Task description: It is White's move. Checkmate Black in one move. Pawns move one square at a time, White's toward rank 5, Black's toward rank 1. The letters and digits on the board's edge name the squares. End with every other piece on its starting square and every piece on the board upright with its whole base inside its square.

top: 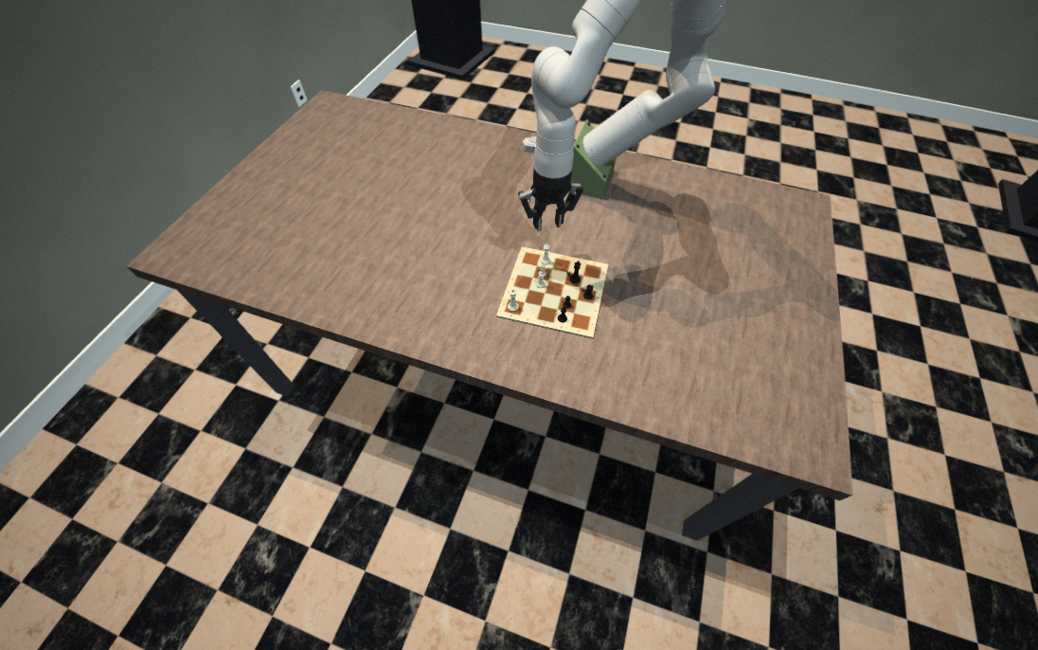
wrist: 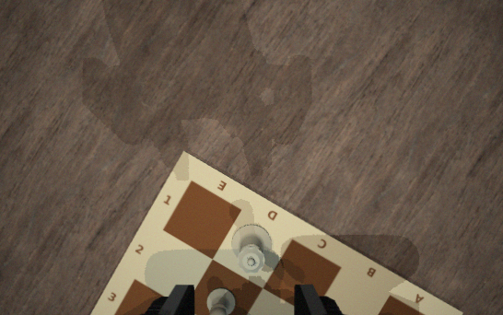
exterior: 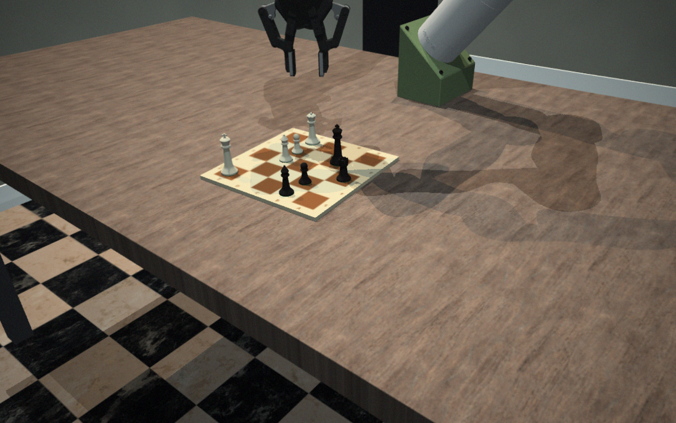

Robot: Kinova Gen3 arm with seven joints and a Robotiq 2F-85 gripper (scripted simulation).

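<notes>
My hand is 11 cm above the white queen. Round my hand: white pawn (4 cm ahead, 1 cm to the left, 12 cm below); black king (2 cm ahead, 9 cm to the left, 10 cm below); white bishop (7 cm ahead, 2 cm to the left, 11 cm below).
</notes>
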